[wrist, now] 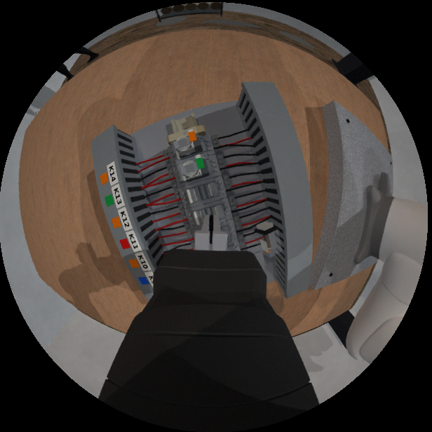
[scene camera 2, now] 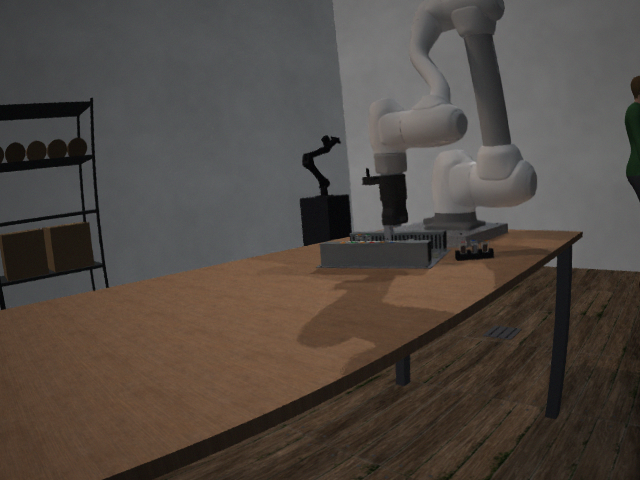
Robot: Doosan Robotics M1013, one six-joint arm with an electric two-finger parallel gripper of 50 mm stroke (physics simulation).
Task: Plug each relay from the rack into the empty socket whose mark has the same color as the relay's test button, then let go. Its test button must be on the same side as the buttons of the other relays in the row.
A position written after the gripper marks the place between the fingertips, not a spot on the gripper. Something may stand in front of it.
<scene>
In view: the gripper [scene camera 2: 389, 246], a relay [wrist: 185, 142], a relay [wrist: 191, 167] and a relay [wrist: 268, 240].
The gripper shows as well in the wrist view [wrist: 210, 223].
</scene>
